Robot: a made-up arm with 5 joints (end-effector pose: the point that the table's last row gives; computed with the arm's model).
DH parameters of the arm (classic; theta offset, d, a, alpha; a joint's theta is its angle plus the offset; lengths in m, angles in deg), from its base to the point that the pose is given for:
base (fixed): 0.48 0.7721 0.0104 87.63
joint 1: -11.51 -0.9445 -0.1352 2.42
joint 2: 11.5 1.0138 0.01 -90
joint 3: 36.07 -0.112 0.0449 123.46
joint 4: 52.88 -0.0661 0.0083 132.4
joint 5: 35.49 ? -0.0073 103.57
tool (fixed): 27.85 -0.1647 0 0
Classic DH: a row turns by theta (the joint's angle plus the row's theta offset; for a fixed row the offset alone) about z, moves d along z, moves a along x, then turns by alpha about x.
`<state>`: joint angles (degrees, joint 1 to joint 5).
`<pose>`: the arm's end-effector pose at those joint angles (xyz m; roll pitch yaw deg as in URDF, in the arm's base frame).
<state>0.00 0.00 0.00 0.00 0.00</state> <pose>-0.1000 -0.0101 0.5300 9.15 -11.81 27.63</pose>
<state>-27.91 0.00 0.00 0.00 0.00</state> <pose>-0.2005 -0.0076 0.6098 21.56 13.22 26.61</pose>
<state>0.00 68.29 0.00 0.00 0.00</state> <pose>0.0948 -0.0101 0.7028 -56.65 -61.80 73.94</pose>
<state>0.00 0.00 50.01 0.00 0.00</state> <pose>-0.1531 -0.0161 0.5300 9.15 -11.81 77.64</pose>
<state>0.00 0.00 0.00 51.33 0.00</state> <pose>-0.0110 0.0208 0.5714 33.20 -49.21 -15.07</pose>
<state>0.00 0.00 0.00 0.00 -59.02</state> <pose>0.0323 -0.0101 0.6162 -39.63 -58.08 59.17</pose>
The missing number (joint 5, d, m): -0.0497
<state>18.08 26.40 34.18 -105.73 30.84</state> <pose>-0.0829 -0.1453 0.7163 -122.47 63.69 -39.98</pose>
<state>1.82 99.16 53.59 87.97 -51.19</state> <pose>-0.0956 0.0008 0.8790 -146.38 17.03 -143.24</pose>
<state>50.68 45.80 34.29 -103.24 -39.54</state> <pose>0.1375 -0.0923 0.6904 -92.25 35.75 53.28</pose>
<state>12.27 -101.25 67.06 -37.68 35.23</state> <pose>-0.2716 -0.1717 0.7497 94.71 -17.00 145.00</pose>
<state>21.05 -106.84 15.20 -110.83 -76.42</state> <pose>-0.3564 -0.0191 0.6940 103.45 -27.16 88.77</pose>
